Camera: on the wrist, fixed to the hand. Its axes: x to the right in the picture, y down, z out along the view.
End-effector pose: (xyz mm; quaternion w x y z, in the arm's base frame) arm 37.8 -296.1 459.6 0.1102 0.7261 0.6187 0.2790
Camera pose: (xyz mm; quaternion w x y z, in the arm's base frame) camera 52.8 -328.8 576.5 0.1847 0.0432 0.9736 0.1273
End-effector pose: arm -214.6 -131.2 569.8 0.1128 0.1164 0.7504 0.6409
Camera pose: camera -243.2 -206.7 661.7 0.4752 -0.4981 0.6499 0.3219
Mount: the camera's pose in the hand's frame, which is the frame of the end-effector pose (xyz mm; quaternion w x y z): 1.2 78.5 -93.8 0.6896 0.0635 0.0734 -0.7177
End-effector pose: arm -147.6 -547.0 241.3 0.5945 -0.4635 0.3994 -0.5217
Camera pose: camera -217.7 -558.8 141.8 0.0357 -0.5302 -0.0467 -0.8458
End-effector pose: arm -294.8 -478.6 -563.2 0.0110 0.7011 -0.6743 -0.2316
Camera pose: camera -336.8 -514.7 -454.1 0.1537 -0.9851 -0.0243 0.0733
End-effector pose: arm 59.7 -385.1 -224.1 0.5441 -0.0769 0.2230 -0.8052
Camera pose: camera 90.9 -384.6 -342.4 0.2142 0.1194 -0.0874 0.9655
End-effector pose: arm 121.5 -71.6 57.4 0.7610 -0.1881 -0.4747 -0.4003
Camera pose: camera 237.3 -86.8 20.9 0.2843 0.2887 -0.4319 -0.8058
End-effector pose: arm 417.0 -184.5 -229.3 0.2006 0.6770 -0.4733 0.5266
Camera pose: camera 301.0 -149.8 -211.8 0.5080 0.7807 0.2077 0.2989
